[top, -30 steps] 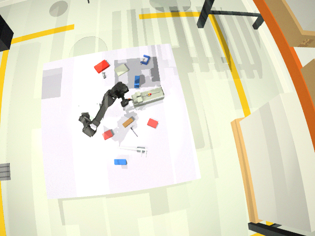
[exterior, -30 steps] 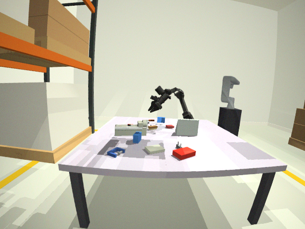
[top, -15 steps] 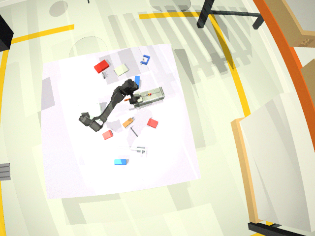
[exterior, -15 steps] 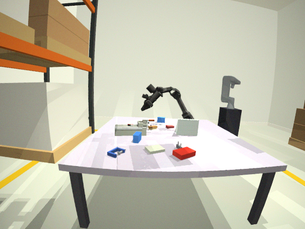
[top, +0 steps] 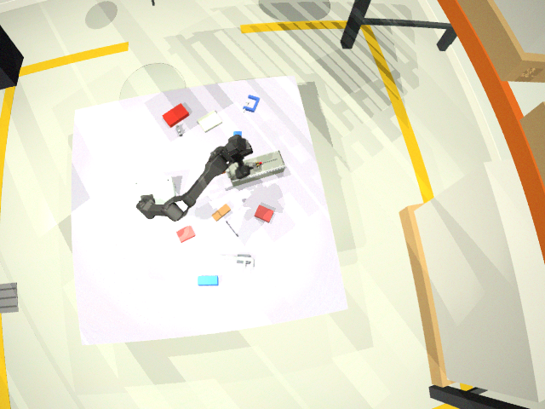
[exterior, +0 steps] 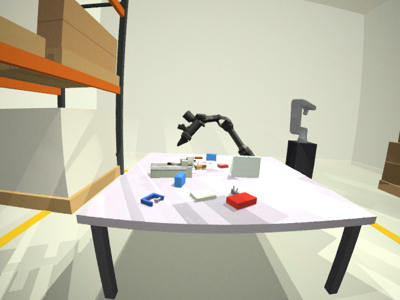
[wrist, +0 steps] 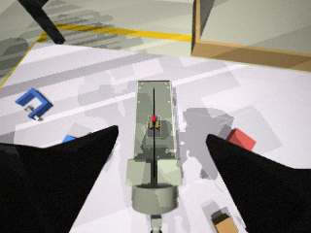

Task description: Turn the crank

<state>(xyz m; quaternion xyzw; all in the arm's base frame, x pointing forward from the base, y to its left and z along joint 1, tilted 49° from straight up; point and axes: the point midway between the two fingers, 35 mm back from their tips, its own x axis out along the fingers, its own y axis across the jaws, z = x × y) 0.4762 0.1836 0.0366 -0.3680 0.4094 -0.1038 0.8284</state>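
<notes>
Now: gripper tip 140 mm past the orange-brown crank handle, 20 mm to the left of it and 80 mm above it. From my gripper tip the other things lie so: red pointer 50 mm ahead, 20 mm to the left, 120 mm below; crank 120 mm behind, 20 mm to the right, 90 mm below; brown block 150 mm behind, 180 mm to the right, 180 mm below.
</notes>
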